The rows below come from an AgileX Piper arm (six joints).
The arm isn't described. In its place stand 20 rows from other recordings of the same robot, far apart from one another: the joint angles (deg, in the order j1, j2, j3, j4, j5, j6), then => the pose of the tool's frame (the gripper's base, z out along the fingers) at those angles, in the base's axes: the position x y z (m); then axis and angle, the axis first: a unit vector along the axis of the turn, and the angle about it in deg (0 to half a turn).
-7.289, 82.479, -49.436, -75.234, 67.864, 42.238 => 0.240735, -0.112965, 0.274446, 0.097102, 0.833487, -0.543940, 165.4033
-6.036, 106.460, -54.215, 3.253, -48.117, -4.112 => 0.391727, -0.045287, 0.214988, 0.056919, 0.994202, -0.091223, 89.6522
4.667, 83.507, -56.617, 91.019, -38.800, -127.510 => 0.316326, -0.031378, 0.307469, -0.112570, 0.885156, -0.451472, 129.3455
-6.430, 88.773, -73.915, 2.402, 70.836, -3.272 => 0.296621, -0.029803, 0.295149, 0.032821, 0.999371, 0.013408, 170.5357
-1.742, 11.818, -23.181, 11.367, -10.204, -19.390 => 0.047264, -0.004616, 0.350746, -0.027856, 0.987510, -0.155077, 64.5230
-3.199, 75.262, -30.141, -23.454, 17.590, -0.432 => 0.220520, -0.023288, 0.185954, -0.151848, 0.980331, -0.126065, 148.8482
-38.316, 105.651, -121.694, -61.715, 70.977, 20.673 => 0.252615, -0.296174, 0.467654, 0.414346, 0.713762, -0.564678, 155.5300
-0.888, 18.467, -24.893, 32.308, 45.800, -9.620 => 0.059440, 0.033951, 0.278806, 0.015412, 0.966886, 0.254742, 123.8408
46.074, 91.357, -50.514, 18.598, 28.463, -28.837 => 0.199681, 0.227250, 0.195216, -0.498957, 0.855044, 0.141218, 156.8168
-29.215, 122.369, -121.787, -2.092, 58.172, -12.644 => 0.422726, -0.239633, 0.308724, 0.138357, 0.981393, -0.133139, 146.9871
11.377, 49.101, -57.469, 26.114, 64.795, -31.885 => 0.128103, 0.062744, 0.378117, -0.339612, 0.924069, 0.175385, 138.2185
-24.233, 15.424, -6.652, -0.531, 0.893, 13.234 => 0.073302, -0.033008, 0.233351, 0.315487, 0.944434, -0.092256, 95.2024
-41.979, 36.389, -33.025, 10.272, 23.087, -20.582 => 0.101101, -0.082405, 0.318031, 0.234170, 0.935317, -0.265231, 117.5391
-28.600, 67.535, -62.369, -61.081, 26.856, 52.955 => 0.210800, -0.155916, 0.399850, 0.327755, 0.861877, -0.386969, 115.8585
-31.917, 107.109, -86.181, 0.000, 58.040, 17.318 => 0.332962, -0.207388, 0.246393, 0.416492, 0.908963, -0.017886, 164.1023
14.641, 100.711, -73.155, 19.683, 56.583, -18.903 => 0.331463, 0.113035, 0.232135, -0.207255, 0.967014, 0.148086, 168.6642
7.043, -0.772, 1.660, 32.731, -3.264, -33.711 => 0.055862, 0.004079, 0.208557, -0.052951, 0.997637, 0.043784, 83.2459
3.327, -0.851, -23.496, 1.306, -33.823, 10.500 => -0.033931, -0.003129, 0.380649, 0.086753, 0.876592, 0.473351, 30.5636
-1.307, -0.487, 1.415, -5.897, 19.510, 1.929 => 0.053457, -0.004343, 0.174865, -0.007192, 0.998727, -0.049932, 105.5247
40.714, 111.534, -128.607, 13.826, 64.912, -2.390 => 0.312720, 0.295098, 0.426438, -0.351676, 0.899573, 0.259021, 140.7814
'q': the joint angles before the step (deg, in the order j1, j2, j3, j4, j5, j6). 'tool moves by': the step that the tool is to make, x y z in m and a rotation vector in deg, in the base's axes. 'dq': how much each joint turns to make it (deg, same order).
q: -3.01, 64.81, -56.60, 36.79, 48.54, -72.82
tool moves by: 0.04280, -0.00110, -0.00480, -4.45, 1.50, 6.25
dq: 0.00, 10.00, -7.50, -0.38, 2.52, -7.15
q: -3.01, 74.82, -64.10, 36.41, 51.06, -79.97
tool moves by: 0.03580, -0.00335, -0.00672, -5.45, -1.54, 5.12
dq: -0.01, 7.61, -6.06, -1.36, -0.12, -7.22
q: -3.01, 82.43, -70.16, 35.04, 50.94, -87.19
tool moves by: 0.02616, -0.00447, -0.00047, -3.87, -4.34, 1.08
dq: 0.00, 4.44, -4.18, -0.96, -3.61, -4.26
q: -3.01, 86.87, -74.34, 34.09, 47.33, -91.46
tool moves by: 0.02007, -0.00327, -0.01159, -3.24, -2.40, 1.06
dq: 0.04, 3.79, -1.52, -0.13, -3.70, -4.42
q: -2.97, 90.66, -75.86, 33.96, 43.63, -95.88
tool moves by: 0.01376, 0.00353, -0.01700, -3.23, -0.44, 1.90
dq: 1.11, 3.17, -0.20, -1.01, -2.87, -3.09
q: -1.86, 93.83, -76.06, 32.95, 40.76, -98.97
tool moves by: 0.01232, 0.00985, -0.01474, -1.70, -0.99, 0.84
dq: 2.03, 2.76, -0.05, -0.48, -3.98, -1.11
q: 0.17, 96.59, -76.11, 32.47, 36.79, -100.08
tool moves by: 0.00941, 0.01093, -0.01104, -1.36, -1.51, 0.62
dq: 2.07, 2.12, -0.01, -0.33, -3.99, -0.72
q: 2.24, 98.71, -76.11, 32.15, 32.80, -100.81
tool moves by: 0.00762, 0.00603, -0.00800, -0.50, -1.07, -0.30
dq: 1.14, 1.71, -0.23, -0.01, -2.96, -0.07
